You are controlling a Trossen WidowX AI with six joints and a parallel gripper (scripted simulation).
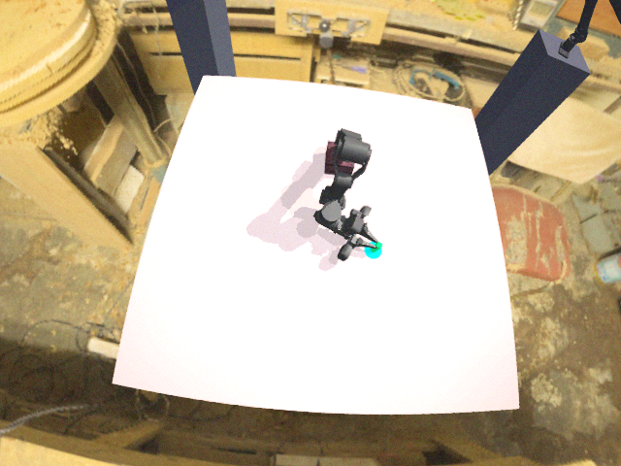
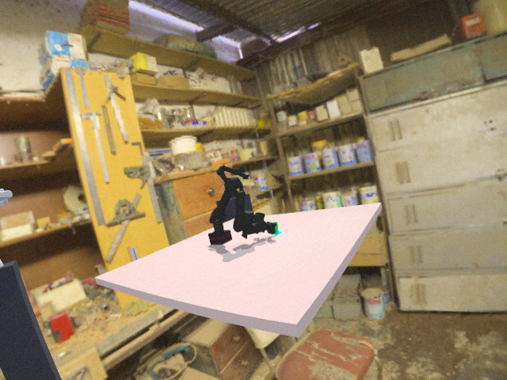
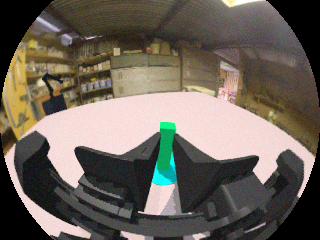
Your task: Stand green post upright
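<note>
Right now the green post is 2 cm below my gripper tip. Also, from my gripper tip: cyan circle (6 cm below).
</note>
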